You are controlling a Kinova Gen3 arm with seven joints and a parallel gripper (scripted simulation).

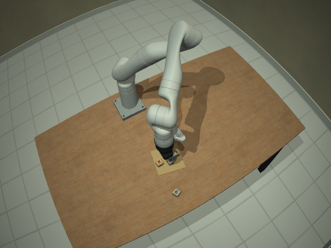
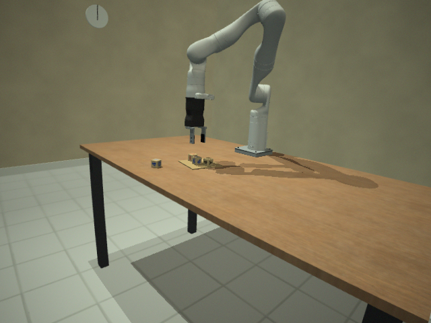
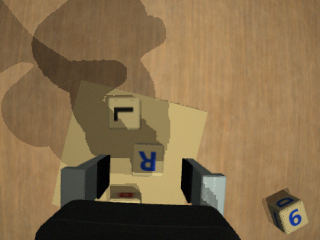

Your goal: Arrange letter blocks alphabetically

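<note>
My gripper is now 2 cm past the mat, 1 cm to the left of it and 11 cm above it. The rest, counted from my hand: block: 16 cm ahead, 4 cm to the right, 10 cm below.
</note>
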